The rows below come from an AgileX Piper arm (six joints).
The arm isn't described. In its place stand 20 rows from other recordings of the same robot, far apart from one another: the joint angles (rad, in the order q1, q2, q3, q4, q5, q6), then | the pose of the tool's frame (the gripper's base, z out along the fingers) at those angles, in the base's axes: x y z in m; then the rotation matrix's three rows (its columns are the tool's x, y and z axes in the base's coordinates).
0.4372, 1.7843, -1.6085, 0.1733, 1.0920, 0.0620 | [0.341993 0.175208 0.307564], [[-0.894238 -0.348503 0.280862], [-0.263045 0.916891 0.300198], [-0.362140 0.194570 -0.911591]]
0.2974, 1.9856, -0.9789, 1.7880, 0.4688, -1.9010 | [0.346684 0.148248 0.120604], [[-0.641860 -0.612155 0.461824], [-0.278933 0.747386 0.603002], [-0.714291 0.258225 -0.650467]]
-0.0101, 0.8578, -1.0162, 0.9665, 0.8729, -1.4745 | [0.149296 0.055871 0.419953], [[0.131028 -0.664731 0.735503], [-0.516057 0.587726 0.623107], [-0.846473 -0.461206 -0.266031]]
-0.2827, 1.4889, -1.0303, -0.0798, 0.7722, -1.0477 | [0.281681 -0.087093 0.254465], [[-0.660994 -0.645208 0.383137], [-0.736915 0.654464 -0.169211], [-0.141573 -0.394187 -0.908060]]
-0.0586, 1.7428, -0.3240, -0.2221, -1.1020, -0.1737 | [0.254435 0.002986 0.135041], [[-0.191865 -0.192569 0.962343], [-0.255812 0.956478 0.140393], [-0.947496 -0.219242 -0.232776]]
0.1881, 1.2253, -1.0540, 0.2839, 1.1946, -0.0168 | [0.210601 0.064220 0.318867], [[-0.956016 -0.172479 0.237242], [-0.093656 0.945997 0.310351], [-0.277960 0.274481 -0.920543]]
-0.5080, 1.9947, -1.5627, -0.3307, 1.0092, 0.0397 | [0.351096 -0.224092 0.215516], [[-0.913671 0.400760 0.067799], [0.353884 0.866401 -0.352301], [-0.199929 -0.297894 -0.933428]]
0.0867, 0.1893, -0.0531, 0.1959, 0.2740, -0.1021 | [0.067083 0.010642 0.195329], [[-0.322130 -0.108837 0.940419], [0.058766 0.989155 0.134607], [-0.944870 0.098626 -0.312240]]
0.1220, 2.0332, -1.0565, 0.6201, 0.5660, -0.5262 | [0.346991 0.071115 0.092919], [[-0.974727 -0.162558 0.153240], [-0.103997 0.937262 0.332752], [-0.197718 0.308406 -0.930480]]
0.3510, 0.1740, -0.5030, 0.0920, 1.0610, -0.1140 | [0.017771 0.014278 0.277020], [[-0.533906 -0.440856 0.721520], [-0.268689 0.897549 0.349588], [-0.801718 -0.007217 -0.597660]]
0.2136, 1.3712, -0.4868, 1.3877, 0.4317, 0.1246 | [0.212514 0.084406 0.179453], [[-0.505422 0.717232 0.479714], [0.820281 0.226868 0.525043], [0.267746 0.658869 -0.702996]]
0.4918, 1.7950, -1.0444, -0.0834, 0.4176, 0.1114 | [0.313877 0.164657 0.172459], [[-0.792917 -0.430309 0.431413], [-0.384936 0.902585 0.192781], [-0.472342 -0.013207 -0.881316]]
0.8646, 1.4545, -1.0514, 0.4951, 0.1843, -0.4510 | [0.208923 0.257156 0.309231], [[-0.328476 -0.796501 0.507632], [-0.328337 0.600228 0.729329], [-0.885606 0.072893 -0.458681]]
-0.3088, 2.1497, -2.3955, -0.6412, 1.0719, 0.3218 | [0.441528 -0.191020 0.394717], [[-0.583326 0.647562 0.490300], [0.167142 0.686421 -0.707735], [-0.794855 -0.330890 -0.508642]]
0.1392, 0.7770, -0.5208, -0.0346, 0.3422, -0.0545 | [0.154600 0.020594 0.283534], [[-0.471293 -0.170356 0.865368], [-0.153860 0.982004 0.109522], [-0.868452 -0.081529 -0.489023]]
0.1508, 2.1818, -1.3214, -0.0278, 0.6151, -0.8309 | [0.400605 0.059397 0.083283], [[-0.527962 -0.829539 0.181993], [-0.842435 0.538677 0.011431], [-0.107517 -0.147282 -0.983233]]
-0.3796, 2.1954, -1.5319, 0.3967, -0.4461, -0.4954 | [0.465534 -0.202057 0.196924], [[-0.216699 0.493664 0.842222], [-0.055456 0.855104 -0.515483], [-0.974662 -0.158411 -0.157923]]
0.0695, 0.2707, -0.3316, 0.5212, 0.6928, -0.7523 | [0.057508 0.033013 0.254951], [[-0.316573 -0.479157 0.818652], [-0.335654 0.863787 0.375777], [-0.887197 -0.155822 -0.434282]]
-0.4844, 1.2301, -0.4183, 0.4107, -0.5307, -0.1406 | [0.195963 -0.123898 0.231927], [[-0.061063 0.659091 0.749580], [0.272206 0.733512 -0.622787], [-0.960300 0.166011 -0.224199]]
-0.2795, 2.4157, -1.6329, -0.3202, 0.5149, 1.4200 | [0.454568 -0.145141 0.054354], [[-0.075184 0.947257 0.311530], [0.955051 0.158243 -0.250672], [-0.286749 0.278681 -0.916576]]
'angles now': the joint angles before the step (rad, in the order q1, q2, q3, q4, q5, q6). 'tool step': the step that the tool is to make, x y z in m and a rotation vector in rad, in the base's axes. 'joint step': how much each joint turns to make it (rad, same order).
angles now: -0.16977, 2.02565, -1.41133, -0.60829, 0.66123, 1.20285
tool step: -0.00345, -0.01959, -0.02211, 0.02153, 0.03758, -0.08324
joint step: -0.04592, 0.05172, -0.00002, -0.00200, 0.00522, 0.04247
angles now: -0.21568, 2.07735, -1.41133, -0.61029, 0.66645, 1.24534
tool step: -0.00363, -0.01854, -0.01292, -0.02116, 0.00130, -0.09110
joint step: -0.03594, 0.03486, -0.00001, -0.07370, 0.00390, 0.11133
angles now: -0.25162, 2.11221, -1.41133, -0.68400, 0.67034, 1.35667
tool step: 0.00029, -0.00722, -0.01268, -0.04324, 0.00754, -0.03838
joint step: -0.00588, 0.03653, -0.00038, -0.09806, 0.00532, 0.10476
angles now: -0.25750, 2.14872, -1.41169, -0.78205, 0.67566, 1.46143
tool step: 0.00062, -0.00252, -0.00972, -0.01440, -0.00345, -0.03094
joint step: -0.00080, 0.02616, -0.00001, -0.04906, 0.00000, 0.07345
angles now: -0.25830, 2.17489, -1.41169, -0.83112, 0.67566, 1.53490
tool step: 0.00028, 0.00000, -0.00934, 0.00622, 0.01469, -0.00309
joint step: -0.00001, 0.02216, -0.00076, -0.00229, -0.00307, 0.00767
